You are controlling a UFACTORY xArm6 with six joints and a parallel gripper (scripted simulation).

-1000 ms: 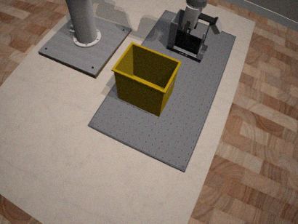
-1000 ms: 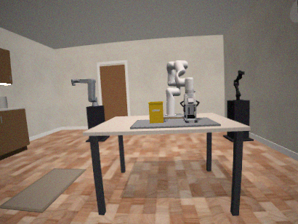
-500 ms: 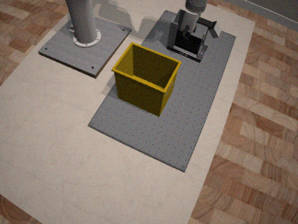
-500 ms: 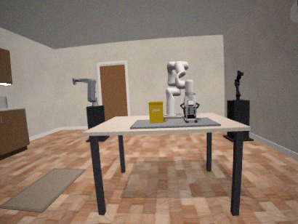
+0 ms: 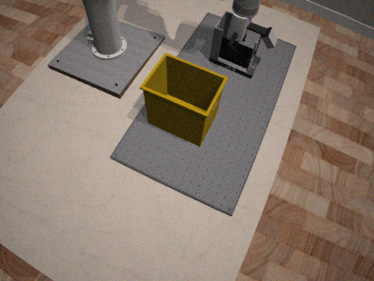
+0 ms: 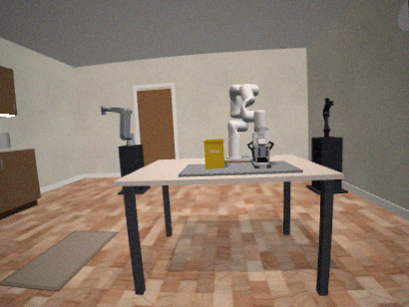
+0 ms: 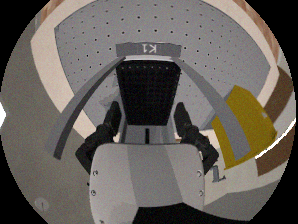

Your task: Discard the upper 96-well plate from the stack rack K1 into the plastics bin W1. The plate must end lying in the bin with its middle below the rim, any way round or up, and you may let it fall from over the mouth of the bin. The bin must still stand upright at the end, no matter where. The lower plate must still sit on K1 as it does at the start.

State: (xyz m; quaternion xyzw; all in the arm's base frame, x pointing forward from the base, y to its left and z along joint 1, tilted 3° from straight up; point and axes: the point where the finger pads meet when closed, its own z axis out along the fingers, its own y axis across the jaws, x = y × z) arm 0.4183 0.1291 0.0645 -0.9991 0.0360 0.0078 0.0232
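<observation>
My hand is 30 mm above the black 96-well plate. The rest, counted from my hand: pale plate (40 mm below); then yellow plastics bin W1 (290 mm to the right, 60 mm behind, 20 mm above).
</observation>
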